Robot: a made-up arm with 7 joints. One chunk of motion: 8 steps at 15 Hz.
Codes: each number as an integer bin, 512 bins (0 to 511) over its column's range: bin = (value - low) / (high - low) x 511, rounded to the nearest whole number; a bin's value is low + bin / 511 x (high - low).
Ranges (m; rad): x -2..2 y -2..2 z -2..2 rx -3.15..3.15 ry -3.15..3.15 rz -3.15..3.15
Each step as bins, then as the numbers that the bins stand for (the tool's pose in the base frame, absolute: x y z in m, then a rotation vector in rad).
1 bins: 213 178 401 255 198 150
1 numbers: -0.3327 -0.6067 1.1389 -0.0062 -0.7089 -1.3007
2 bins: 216 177 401 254 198 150
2 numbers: -0.3092 -0.6145 1.1389 -0.0185 -0.7089 -1.3007
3 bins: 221 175 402 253 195 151
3 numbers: -0.2701 -0.6301 1.1468 -0.0308 -0.7459 -1.2884
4 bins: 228 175 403 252 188 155
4 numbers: -0.2153 -0.6301 1.1546 -0.0432 -0.8322 -1.2390
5 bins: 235 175 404 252 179 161
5 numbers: -0.1605 -0.6301 1.1624 -0.0432 -0.9432 -1.1651
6 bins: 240 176 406 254 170 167
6 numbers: -0.1213 -0.6223 1.1781 -0.0185 -1.0541 -1.0911
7 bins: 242 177 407 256 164 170
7 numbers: -0.1057 -0.6145 1.1859 0.0062 -1.1281 -1.0541
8 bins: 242 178 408 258 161 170
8 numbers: -0.1057 -0.6067 1.1937 0.0308 -1.1651 -1.0541
